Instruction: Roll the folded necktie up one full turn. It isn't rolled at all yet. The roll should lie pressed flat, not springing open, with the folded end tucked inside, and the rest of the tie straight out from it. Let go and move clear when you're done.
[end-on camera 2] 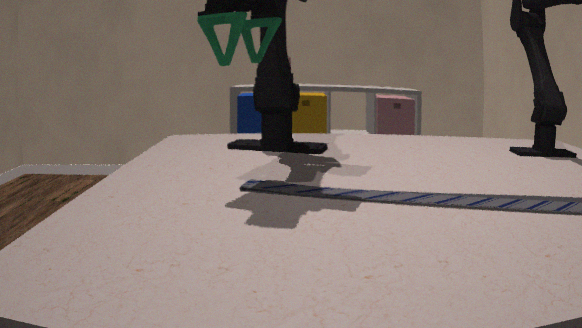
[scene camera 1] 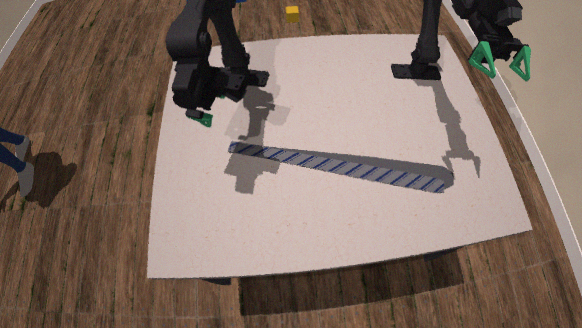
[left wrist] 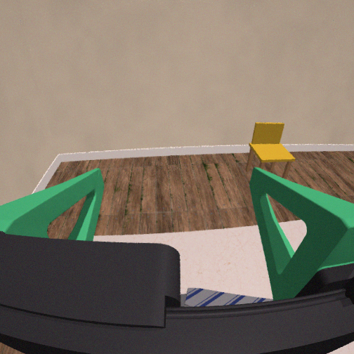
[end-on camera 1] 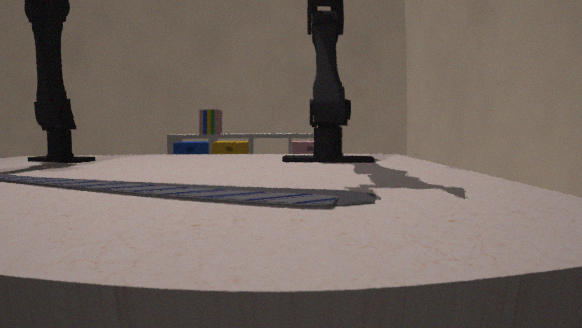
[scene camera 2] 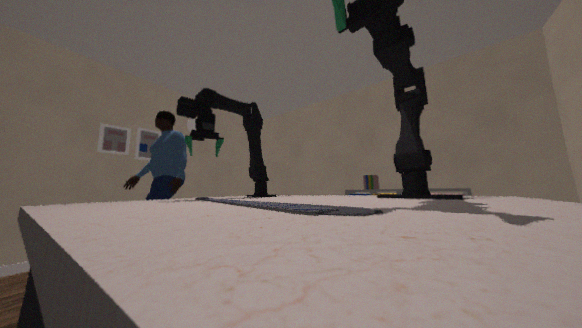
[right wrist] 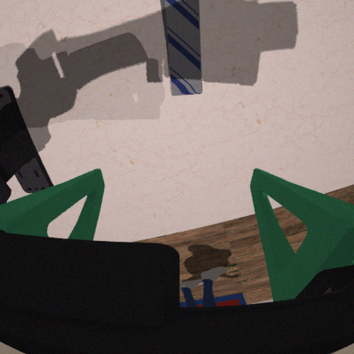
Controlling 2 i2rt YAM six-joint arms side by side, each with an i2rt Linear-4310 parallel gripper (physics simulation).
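Observation:
The grey necktie with blue stripes (scene camera 1: 350,168) (scene camera 2: 300,206) (end-on camera 1: 225,194) (end-on camera 2: 425,198) (left wrist: 215,298) (right wrist: 185,40) lies flat and long on the table, with no roll showing. In scene camera 1 its narrow end is at the left, its wide end at the right, where a darker grey layer shows beside the stripes. My right gripper (scene camera 1: 215,109) (scene camera 2: 204,155) (end-on camera 2: 241,63) (right wrist: 176,176) is open and empty, high above the table near the narrow end. My left gripper (scene camera 1: 510,78) (left wrist: 176,176) is open and empty, raised far above and away from the tie.
The pale table (scene camera 1: 325,240) (end-on camera 2: 150,250) has both arm bases at its back edge. Arm shadows fall across the tie's narrow end and near its wide end. A shelf (end-on camera 2: 350,88) stands behind the table, a person (scene camera 2: 167,155) beyond it, and a yellow chair (left wrist: 270,151) on the floor.

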